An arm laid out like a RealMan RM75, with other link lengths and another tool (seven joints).
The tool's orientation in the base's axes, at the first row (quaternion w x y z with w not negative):
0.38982 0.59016 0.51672 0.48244
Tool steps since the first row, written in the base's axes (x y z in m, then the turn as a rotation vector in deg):
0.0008 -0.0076 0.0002 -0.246 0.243 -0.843
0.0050 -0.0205 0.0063 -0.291 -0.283 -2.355
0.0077 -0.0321 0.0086 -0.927 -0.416 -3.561
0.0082 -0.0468 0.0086 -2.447 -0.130 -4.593
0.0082 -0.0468 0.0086 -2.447 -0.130 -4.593
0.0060 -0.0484 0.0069 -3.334 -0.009 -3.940
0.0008 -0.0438 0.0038 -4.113 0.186 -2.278
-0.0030 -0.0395 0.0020 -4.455 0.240 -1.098
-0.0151 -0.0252 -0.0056 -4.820 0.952 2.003
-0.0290 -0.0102 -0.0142 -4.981 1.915 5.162
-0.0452 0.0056 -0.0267 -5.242 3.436 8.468
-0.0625 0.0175 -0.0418 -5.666 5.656 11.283
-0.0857 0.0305 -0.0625 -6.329 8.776 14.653
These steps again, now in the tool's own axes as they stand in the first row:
-0.0075 0.0016 0.0004 0.099 -0.905 -0.035
-0.0192 0.0105 0.0026 -0.671 -2.280 0.249
-0.0302 0.0152 0.0043 -1.004 -3.563 -0.096
-0.0447 0.0177 0.0042 -0.895 -4.954 -1.325
-0.0447 0.0177 0.0042 -0.895 -4.954 -1.325
-0.0466 0.0159 0.0024 -0.667 -4.555 -2.333
-0.0426 0.0109 -0.0018 -0.198 -3.176 -3.467
-0.0386 0.0076 -0.0049 0.052 -2.133 -4.069
-0.0258 -0.0048 -0.0144 1.270 0.639 -5.112
-0.0124 -0.0187 -0.0253 2.746 3.474 -5.960
0.0011 -0.0371 -0.0376 4.796 6.336 -6.917
0.0103 -0.0575 -0.0505 7.454 8.576 -7.893
0.0196 -0.0849 -0.0677 11.091 11.146 -9.195

